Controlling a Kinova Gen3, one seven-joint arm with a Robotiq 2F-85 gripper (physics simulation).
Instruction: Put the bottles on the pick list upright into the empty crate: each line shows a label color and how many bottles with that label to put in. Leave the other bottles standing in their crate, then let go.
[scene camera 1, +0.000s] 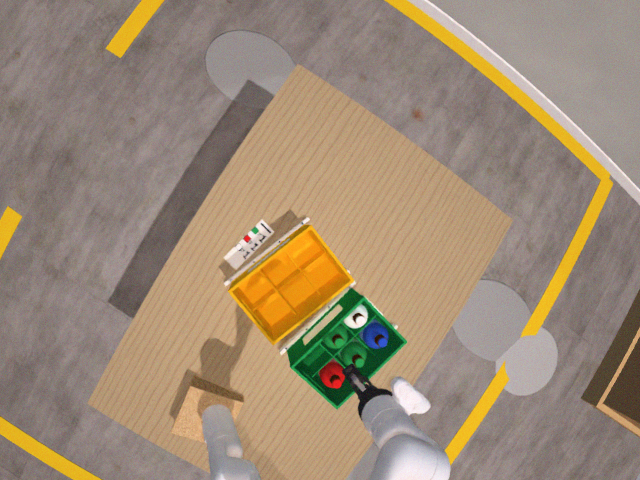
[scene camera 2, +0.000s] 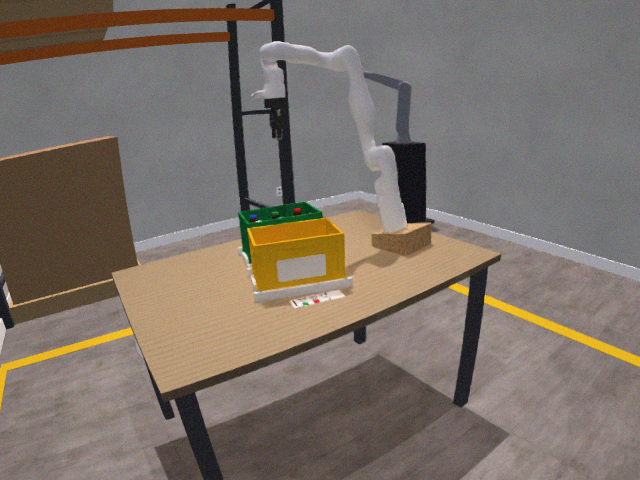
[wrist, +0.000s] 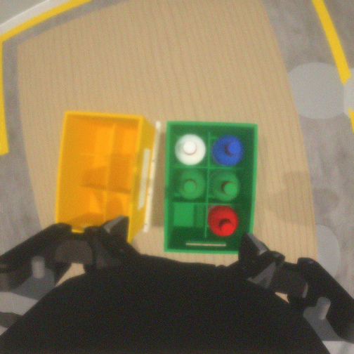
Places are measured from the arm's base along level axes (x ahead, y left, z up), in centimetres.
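Pixels of known places: gripper, fingertip midpoint: (scene camera 1: 362, 383) (scene camera 2: 277, 138); arm's base, origin of the base link: (scene camera 1: 216, 417) (scene camera 2: 394, 229).
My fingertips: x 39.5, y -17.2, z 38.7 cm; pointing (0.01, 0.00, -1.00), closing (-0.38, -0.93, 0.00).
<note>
Ahead of a thing's pixels: the offset from my fingertips to its top centre. "spot": to the spot under its first point. Level surfaces: height alone.
My gripper (scene camera 1: 349, 369) (scene camera 2: 277, 136) (wrist: 183, 237) is open and empty, high above the green crate {spot: dz -35.1, dx +13.2, dy +1.4 cm} (scene camera 1: 352, 296) (scene camera 2: 245, 238) (wrist: 254, 185). In that crate stand a white bottle {dz -28.7, dx +8.7, dy -2.4 cm} (scene camera 1: 356, 316) (wrist: 190, 149), a blue bottle {dz -28.7, dx +6.3, dy -11.3 cm} (scene camera 1: 375, 334) (wrist: 227, 150), a green bottle {dz -28.7, dx +0.7, dy -0.3 cm} (scene camera 1: 336, 338) (wrist: 190, 184), a second green bottle {dz -28.7, dx -1.8, dy -8.4 cm} (scene camera 1: 354, 355) (wrist: 226, 186) and a red bottle {dz -28.7, dx -10.0, dy -5.9 cm} (scene camera 1: 331, 375) (wrist: 223, 220); one compartment is empty. The yellow crate (scene camera 1: 251, 316) (scene camera 2: 262, 271) (wrist: 146, 131) beside it shows no bottles. The pick list {dz -44.8, dx +10.9, dy +33.6 cm} (scene camera 1: 249, 244) (scene camera 2: 316, 299) has a green and a red mark; its counts are unreadable.
Both crates stand close together on the wooden table {dz -45.0 cm} (scene camera 1: 372, 170) (scene camera 2: 206, 320) (wrist: 215, 65). White rails {dz -42.0, dx +11.9, dy +28.2 cm} (scene camera 2: 305, 289) edge the yellow crate's base. The arm's wooden base block (scene camera 1: 188, 413) (scene camera 2: 401, 238) stands at one end of the table. Behind the table is an orange-beamed rack (scene camera 2: 235, 103).
</note>
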